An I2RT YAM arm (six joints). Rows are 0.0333 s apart.
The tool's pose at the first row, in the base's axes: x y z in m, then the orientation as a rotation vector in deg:
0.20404, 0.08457, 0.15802, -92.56, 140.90, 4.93
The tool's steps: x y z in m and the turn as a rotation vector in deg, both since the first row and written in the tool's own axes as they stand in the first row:
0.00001, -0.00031, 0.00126, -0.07, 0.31, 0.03
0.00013, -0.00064, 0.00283, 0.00, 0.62, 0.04
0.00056, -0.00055, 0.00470, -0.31, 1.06, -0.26
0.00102, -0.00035, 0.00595, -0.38, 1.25, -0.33
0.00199, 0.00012, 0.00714, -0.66, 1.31, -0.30
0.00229, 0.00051, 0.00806, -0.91, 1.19, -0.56
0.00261, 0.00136, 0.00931, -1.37, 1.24, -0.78
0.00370, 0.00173, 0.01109, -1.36, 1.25, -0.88
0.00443, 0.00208, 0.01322, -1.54, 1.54, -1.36
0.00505, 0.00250, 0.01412, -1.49, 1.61, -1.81
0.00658, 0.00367, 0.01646, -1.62, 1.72, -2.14
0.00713, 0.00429, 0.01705, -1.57, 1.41, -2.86
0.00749, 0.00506, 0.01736, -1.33, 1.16, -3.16
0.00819, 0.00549, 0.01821, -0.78, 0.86, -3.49
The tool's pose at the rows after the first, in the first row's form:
0.20449, 0.08463, 0.15680, -92.69, 141.18, 4.78
0.20495, 0.08464, 0.15526, -92.78, 141.39, 4.45
0.20495, 0.08458, 0.15334, -93.46, 141.58, 4.44
0.20476, 0.08444, 0.15202, -93.66, 141.68, 4.37
0.20411, 0.08394, 0.15063, -93.76, 141.85, 4.67
0.20376, 0.08397, 0.14965, -94.13, 141.63, 5.04
0.20303, 0.08422, 0.14831, -94.61, 141.64, 5.55
0.20251, 0.08366, 0.14634, -94.73, 141.56, 5.51
0.20219, 0.08348, 0.14409, -95.52, 141.43, 5.44
0.20169, 0.08323, 0.14306, -96.07, 141.08, 5.25
0.20034, 0.08268, 0.14040, -96.58, 140.92, 5.28
0.19964, 0.08253, 0.13968, -97.29, 140.05, 5.35
0.19884, 0.08256, 0.13926, -97.44, 139.53, 5.21
0.19829, 0.08223, 0.13826, -97.47, 138.84, 4.71

